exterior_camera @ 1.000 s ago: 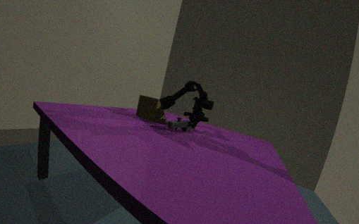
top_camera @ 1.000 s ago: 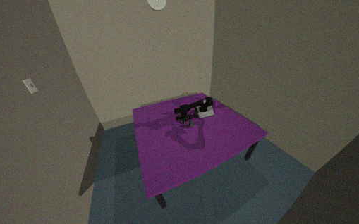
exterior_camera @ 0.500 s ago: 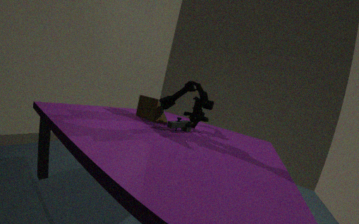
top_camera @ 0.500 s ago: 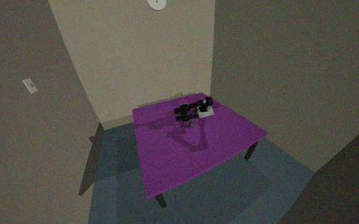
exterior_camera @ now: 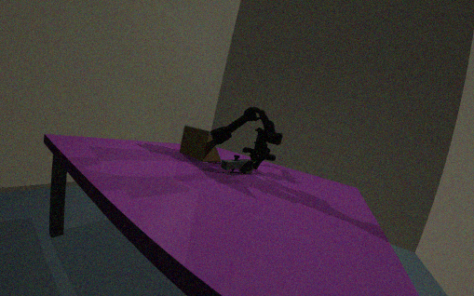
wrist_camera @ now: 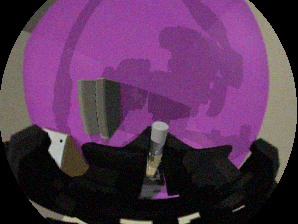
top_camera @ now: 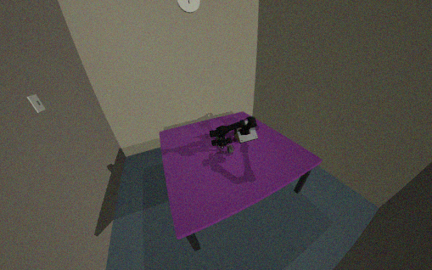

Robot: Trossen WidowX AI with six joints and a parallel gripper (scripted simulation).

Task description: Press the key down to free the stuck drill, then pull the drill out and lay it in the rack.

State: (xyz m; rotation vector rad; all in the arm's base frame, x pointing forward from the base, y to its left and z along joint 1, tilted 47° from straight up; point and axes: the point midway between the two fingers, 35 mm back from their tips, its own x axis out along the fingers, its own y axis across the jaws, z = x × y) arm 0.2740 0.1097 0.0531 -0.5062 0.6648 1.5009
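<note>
My gripper tip is now 40 mm to the left of the drill and 30 mm below it. Also, from my gripper tip: grey fixture block (10 mm behind, 140 mm to the right, 20 mm above).
</note>
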